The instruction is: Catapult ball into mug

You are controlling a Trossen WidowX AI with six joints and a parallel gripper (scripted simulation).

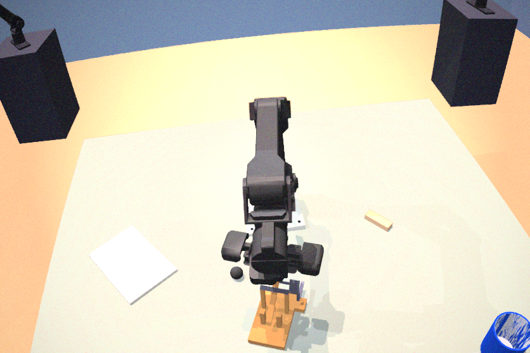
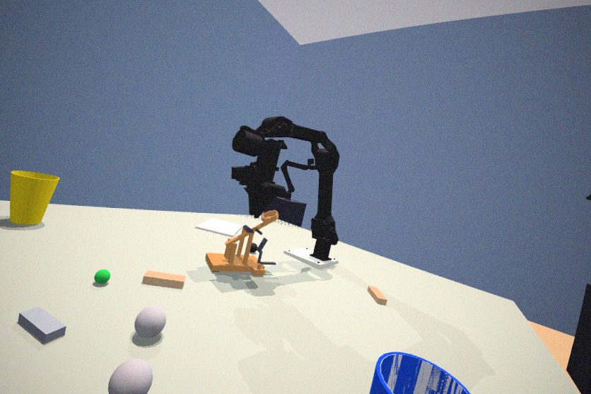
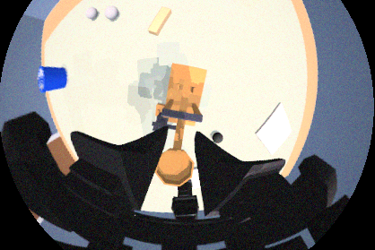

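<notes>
Right now the orange wooden catapult is 3 cm to the left of my gripper tip and 7 cm below it. From my gripper tip the other things lie so: green ball 32 cm ahead, 13 cm below; then dark ball 11 cm behind, 8 cm to the right, 12 cm below; then white sheet 17 cm behind, 36 cm to the right, 14 cm below.
</notes>
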